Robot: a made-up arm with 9 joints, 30 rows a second.
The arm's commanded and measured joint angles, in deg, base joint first. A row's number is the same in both.
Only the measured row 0 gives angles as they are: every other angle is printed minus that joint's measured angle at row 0.
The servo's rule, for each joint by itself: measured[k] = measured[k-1] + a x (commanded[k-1-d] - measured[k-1]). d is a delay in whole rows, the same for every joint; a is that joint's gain. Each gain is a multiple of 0.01, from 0.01 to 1. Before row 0 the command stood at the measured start. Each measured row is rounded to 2 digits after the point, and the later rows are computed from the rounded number. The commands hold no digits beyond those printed.
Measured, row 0:
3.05 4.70 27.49 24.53 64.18 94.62 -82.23 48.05 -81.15
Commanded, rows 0 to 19:
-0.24 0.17 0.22 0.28 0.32 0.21 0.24 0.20 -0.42
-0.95 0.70 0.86 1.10 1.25 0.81 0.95 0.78 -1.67
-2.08 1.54 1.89 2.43 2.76 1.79 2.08 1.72 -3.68
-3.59 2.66 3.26 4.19 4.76 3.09 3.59 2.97 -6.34
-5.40 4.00 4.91 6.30 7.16 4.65 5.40 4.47 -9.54
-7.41 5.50 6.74 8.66 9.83 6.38 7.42 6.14 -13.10
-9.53 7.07 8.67 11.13 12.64 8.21 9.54 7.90 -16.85
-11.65 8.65 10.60 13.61 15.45 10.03 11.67 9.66 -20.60
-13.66 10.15 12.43 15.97 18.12 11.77 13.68 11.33 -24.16
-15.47 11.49 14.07 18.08 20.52 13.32 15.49 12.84 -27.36
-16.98 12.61 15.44 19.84 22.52 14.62 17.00 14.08 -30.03
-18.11 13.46 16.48 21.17 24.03 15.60 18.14 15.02 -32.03
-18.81 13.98 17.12 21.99 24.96 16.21 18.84 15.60 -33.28
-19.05 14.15 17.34 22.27 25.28 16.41 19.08 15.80 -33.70
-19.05 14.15 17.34 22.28 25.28 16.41 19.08 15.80 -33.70
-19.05 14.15 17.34 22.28 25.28 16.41 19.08 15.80 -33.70
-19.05 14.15 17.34 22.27 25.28 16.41 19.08 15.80 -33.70
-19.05 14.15 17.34 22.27 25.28 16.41 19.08 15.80 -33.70
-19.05 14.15 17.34 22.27 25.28 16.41 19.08 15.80 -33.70
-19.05 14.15 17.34 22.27 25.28 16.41 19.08 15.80 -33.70
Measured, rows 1 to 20:
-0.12 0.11 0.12 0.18 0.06 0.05 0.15 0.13 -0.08
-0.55 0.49 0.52 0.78 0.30 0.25 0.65 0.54 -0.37
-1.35 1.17 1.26 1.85 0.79 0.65 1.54 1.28 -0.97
-2.51 2.14 2.34 3.37 1.58 1.28 2.81 2.34 -1.94
-4.01 3.35 3.73 5.27 2.70 2.16 4.42 3.68 -3.31
-5.78 4.75 5.36 7.47 4.13 3.26 6.28 5.23 -5.07
-7.73 6.26 7.15 9.85 5.83 4.55 8.30 6.91 -7.19
-9.77 7.81 9.01 12.29 7.75 5.97 10.39 8.64 -9.60
-11.79 9.33 10.86 14.68 9.82 7.48 12.43 10.33 -12.22
-13.70 10.73 12.59 16.89 11.96 9.00 14.33 11.91 -14.95
-15.41 11.95 14.13 18.81 14.07 10.46 15.99 13.28 -17.66
-16.81 12.93 15.40 20.34 16.06 11.80 17.32 14.38 -20.25
-17.85 13.61 16.33 21.41 17.84 12.95 18.26 15.15 -22.60
-18.47 13.96 16.88 21.97 19.33 13.85 18.77 15.56 -24.60
-18.77 14.08 17.13 22.17 20.52 14.52 18.96 15.71 -26.24
-18.92 14.13 17.24 22.24 21.47 15.01 19.03 15.77 -27.58
-18.99 14.14 17.29 22.26 22.23 15.37 19.06 15.79 -28.68
-19.02 14.15 17.32 22.27 22.84 15.64 19.07 15.80 -29.58
-19.04 14.15 17.33 22.27 23.33 15.84 19.08 15.80 -30.32
-19.05 14.15 17.34 22.27 23.72 15.99 19.08 15.80 -30.93
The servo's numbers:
d 0
a 0.52 0.65 0.54 0.65 0.20 0.26 0.62 0.63 0.18

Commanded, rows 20 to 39:
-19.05 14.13 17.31 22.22 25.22 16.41 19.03 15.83 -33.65
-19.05 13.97 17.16 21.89 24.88 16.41 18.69 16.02 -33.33
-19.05 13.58 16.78 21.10 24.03 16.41 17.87 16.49 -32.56
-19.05 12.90 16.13 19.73 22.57 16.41 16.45 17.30 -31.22
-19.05 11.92 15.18 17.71 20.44 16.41 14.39 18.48 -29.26
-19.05 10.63 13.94 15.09 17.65 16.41 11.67 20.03 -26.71
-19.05 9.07 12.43 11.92 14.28 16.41 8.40 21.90 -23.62
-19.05 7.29 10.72 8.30 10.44 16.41 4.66 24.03 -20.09
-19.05 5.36 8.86 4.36 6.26 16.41 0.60 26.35 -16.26
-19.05 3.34 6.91 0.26 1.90 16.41 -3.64 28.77 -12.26
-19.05 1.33 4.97 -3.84 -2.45 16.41 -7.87 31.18 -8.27
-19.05 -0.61 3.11 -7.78 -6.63 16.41 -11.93 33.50 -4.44
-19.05 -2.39 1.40 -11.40 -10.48 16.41 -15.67 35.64 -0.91
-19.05 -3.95 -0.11 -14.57 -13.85 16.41 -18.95 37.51 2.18
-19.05 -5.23 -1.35 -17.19 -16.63 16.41 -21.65 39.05 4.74
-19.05 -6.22 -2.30 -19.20 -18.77 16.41 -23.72 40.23 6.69
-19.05 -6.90 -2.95 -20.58 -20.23 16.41 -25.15 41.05 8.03
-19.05 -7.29 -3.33 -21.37 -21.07 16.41 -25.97 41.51 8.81
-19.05 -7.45 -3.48 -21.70 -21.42 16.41 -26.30 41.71 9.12
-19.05 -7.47 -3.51 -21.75 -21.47 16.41 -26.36 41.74 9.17
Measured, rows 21 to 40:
-19.05 14.14 17.32 22.24 24.02 16.10 19.05 15.82 -31.42
-19.05 14.03 17.23 22.01 24.19 16.18 18.83 15.95 -31.76
-19.05 13.74 16.99 21.42 24.16 16.24 18.23 16.29 -31.90
-19.05 13.19 16.53 20.32 23.84 16.28 17.13 16.93 -31.78
-19.05 12.36 15.80 18.62 23.16 16.31 15.43 17.91 -31.33
-19.05 11.24 14.80 16.33 22.06 16.34 13.10 19.25 -30.50
-19.05 9.83 13.52 13.46 20.50 16.36 10.19 20.92 -29.26
-19.05 8.18 12.01 10.11 18.49 16.37 6.76 22.88 -27.61
-19.05 6.35 10.31 6.37 16.04 16.38 2.94 25.07 -25.57
-19.05 4.39 8.47 2.40 13.21 16.39 -1.14 27.40 -23.17
-19.05 2.40 6.58 -1.66 10.08 16.40 -5.31 29.78 -20.49
-19.05 0.44 4.71 -5.64 6.74 16.40 -9.41 32.12 -17.60
-19.05 -1.40 2.92 -9.38 3.30 16.40 -13.29 34.34 -14.60
-19.05 -3.06 1.28 -12.75 -0.13 16.40 -16.80 36.34 -11.58
-19.05 -4.47 -0.14 -15.64 -3.43 16.40 -19.81 38.05 -8.64
-19.05 -5.61 -1.31 -17.95 -6.50 16.40 -22.23 39.42 -5.88
-19.05 -6.45 -2.20 -19.66 -9.25 16.40 -24.04 40.45 -3.38
-19.05 -7.00 -2.81 -20.77 -11.61 16.40 -25.24 41.12 -1.19
-19.05 -7.29 -3.17 -21.37 -13.57 16.40 -25.90 41.49 0.67
-19.05 -7.41 -3.35 -21.62 -15.15 16.40 -26.19 41.65 2.20

